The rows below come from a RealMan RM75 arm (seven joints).
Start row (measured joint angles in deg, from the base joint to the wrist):
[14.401 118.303 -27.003 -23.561 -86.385 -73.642 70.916]
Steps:
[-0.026 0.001 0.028 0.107 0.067 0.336 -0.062]
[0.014 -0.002 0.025 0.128 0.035 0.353 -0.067]
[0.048 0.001 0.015 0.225 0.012 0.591 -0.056]
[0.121 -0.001 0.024 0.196 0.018 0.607 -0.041]
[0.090 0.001 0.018 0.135 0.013 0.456 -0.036]
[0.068 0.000 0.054 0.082 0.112 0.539 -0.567]
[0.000 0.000 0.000 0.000 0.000 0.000 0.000]
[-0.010 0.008 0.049 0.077 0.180 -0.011 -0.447]
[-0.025 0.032 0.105 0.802 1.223 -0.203 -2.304]
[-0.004 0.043 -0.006 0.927 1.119 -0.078 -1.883]
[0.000 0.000 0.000 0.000 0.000 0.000 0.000]
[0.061 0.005 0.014 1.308 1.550 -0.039 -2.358]
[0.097 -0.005 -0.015 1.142 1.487 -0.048 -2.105]
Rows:
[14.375 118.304 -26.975 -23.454 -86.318 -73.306 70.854]
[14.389 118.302 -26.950 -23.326 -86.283 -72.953 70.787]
[14.437 118.303 -26.935 -23.101 -86.271 -72.362 70.731]
[14.558 118.302 -26.911 -22.905 -86.253 -71.755 70.690]
[14.648 118.303 -26.893 -22.770 -86.240 -71.299 70.654]
[14.716 118.303 -26.839 -22.688 -86.128 -70.760 70.087]
[14.716 118.303 -26.839 -22.688 -86.128 -70.760 70.087]
[14.706 118.311 -26.790 -22.611 -85.948 -70.771 69.640]
[14.681 118.343 -26.685 -21.809 -84.725 -70.974 67.336]
[14.677 118.386 -26.691 -20.882 -83.606 -71.052 65.453]
[14.677 118.386 -26.691 -20.882 -83.606 -71.052 65.453]
[14.738 118.391 -26.677 -19.574 -82.056 -71.091 63.095]
[14.835 118.386 -26.692 -18.432 -80.569 -71.139 60.990]

